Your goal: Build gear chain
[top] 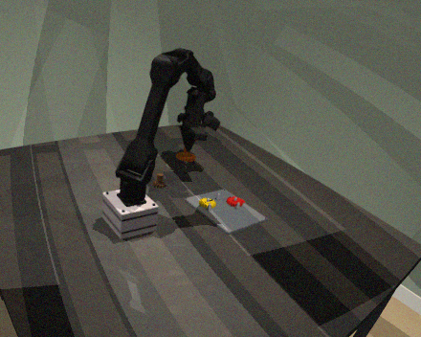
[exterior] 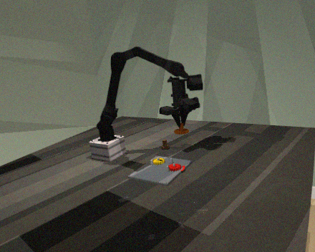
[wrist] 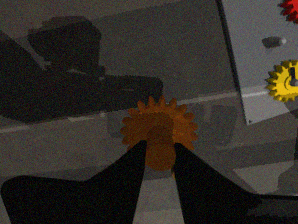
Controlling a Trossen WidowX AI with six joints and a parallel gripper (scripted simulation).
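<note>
My gripper tip is 20 cm to the left of the red gear, 10 cm above it and 7 cm short of it. The rest, counted from my gripper tip: yellow gear: 17 cm to the right, 10 cm below, 2 cm behind; brown gear: 10 cm below, 10 cm behind; orange gear: 1 cm below.
</note>
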